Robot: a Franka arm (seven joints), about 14 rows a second.
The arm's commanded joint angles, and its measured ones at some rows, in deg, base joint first. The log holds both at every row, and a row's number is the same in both.
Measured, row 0:
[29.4, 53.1, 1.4, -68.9, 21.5, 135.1, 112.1]
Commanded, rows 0 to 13:
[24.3, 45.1, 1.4, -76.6, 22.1, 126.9, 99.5]
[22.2, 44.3, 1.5, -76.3, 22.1, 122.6, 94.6]
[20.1, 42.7, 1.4, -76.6, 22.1, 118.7, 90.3]
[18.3, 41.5, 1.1, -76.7, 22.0, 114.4, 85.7]
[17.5, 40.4, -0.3, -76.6, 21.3, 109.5, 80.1]
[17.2, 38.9, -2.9, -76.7, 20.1, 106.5, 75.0]
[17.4, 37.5, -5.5, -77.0, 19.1, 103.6, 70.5]
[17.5, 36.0, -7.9, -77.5, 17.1, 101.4, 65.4]
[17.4, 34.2, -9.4, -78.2, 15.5, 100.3, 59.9]
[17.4, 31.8, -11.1, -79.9, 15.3, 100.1, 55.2]
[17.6, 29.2, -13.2, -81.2, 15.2, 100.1, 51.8]
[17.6, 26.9, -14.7, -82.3, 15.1, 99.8, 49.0]
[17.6, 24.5, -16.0, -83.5, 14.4, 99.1, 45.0]
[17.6, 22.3, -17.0, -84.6, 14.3, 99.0, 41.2]
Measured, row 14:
[16.5, 29.5, -14.9, -78.4, 15.7, 98.9, 48.0]
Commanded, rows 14 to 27:
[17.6, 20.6, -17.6, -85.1, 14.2, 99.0, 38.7]
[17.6, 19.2, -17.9, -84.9, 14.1, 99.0, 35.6]
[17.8, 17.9, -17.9, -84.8, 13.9, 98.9, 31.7]
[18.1, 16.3, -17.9, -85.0, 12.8, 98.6, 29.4]
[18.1, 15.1, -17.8, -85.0, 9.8, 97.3, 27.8]
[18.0, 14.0, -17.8, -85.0, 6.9, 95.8, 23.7]
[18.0, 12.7, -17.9, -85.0, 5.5, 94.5, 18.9]
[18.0, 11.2, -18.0, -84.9, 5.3, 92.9, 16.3]
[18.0, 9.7, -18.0, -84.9, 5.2, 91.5, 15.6]
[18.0, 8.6, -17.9, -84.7, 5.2, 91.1, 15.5]
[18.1, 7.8, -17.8, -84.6, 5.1, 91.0, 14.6]
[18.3, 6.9, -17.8, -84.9, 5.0, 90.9, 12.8]
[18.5, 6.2, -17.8, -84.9, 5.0, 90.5, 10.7]
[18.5, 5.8, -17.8, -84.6, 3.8, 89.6, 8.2]
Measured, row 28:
[17.6, 8.2, -17.6, -82.8, 6.3, 90.4, 12.6]
